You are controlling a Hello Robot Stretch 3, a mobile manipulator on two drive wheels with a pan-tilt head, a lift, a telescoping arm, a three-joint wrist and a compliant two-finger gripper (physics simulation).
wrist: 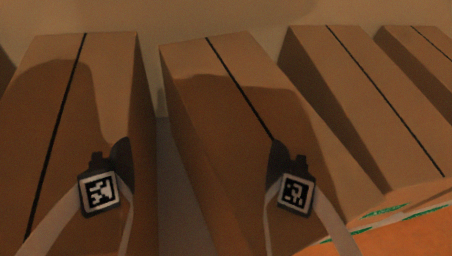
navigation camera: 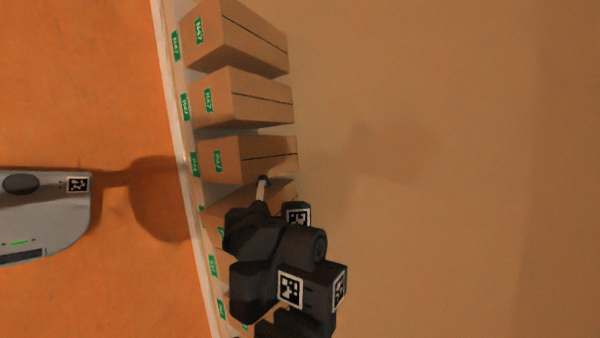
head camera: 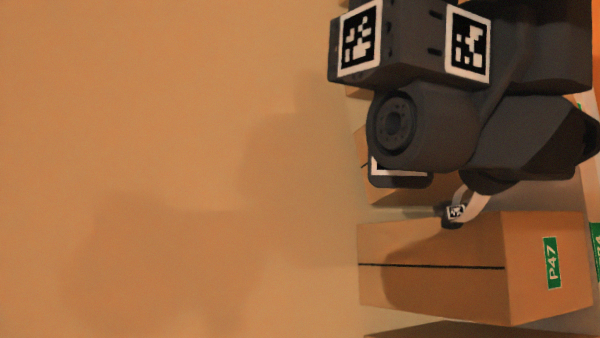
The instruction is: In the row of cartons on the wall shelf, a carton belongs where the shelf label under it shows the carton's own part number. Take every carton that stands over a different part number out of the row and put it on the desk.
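Note:
Gripper visible: navigation camera (navigation camera: 263, 202), wrist view (wrist: 202, 157).

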